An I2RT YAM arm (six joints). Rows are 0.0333 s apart.
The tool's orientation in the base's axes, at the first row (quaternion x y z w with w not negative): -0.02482 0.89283 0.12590 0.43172
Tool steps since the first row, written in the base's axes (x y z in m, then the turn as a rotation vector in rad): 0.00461 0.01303 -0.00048 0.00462 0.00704 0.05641; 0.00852 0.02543 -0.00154 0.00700 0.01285 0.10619; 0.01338 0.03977 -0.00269 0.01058 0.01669 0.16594; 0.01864 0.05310 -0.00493 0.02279 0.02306 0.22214; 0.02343 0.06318 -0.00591 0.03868 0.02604 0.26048
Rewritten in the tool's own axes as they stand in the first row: -0.00167 0.01180 0.00702 -0.04628 0.01757 -0.02833; -0.00250 0.02298 0.01369 -0.08608 0.03295 -0.05472; -0.00372 0.03587 0.02163 -0.13451 0.04827 -0.08662; -0.00442 0.04750 0.03026 -0.18542 0.06399 -0.10919; -0.00601 0.05631 0.03699 -0.22497 0.07224 -0.11913
